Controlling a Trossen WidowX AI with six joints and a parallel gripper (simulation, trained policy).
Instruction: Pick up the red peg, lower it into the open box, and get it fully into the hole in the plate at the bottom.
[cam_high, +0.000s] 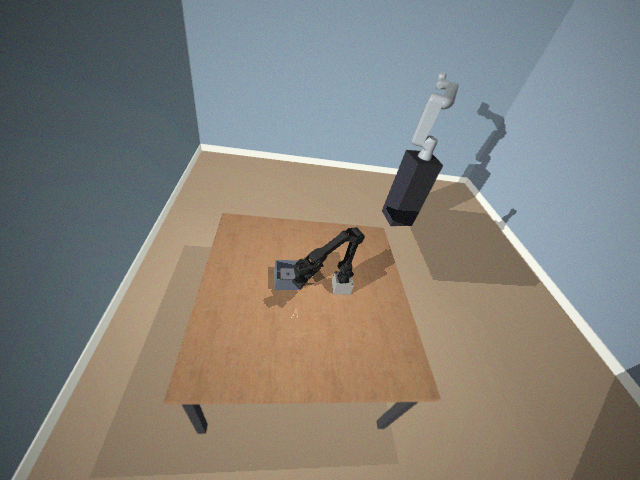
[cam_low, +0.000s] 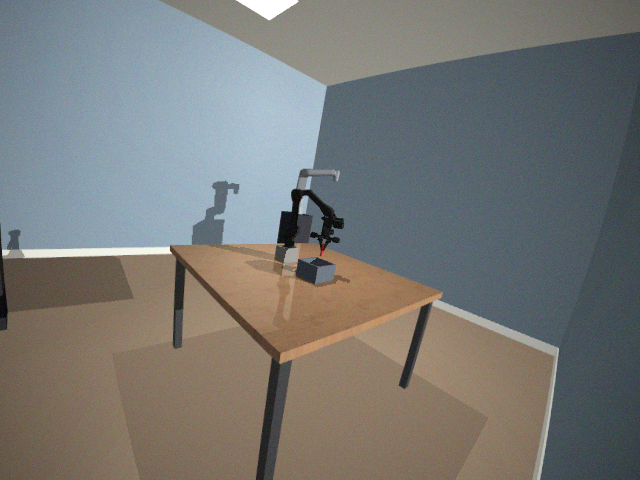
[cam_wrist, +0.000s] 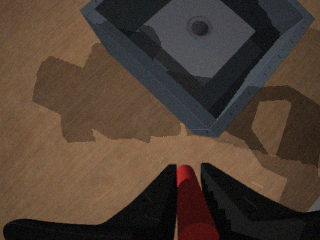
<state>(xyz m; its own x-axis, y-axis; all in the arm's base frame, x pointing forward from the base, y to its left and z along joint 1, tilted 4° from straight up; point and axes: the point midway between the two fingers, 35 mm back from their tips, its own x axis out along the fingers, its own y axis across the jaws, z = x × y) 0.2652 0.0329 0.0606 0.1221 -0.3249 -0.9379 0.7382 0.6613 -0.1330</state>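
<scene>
My gripper tip is 6 cm short of the light grey plate, 12 cm to the left of it and 9 cm above it. The rest, counted from my gripper tip: grey-blue box: 6 cm ahead, 12 cm to the right, 11 cm below; then red peg: 1 cm behind, 1 cm to the left.
</scene>
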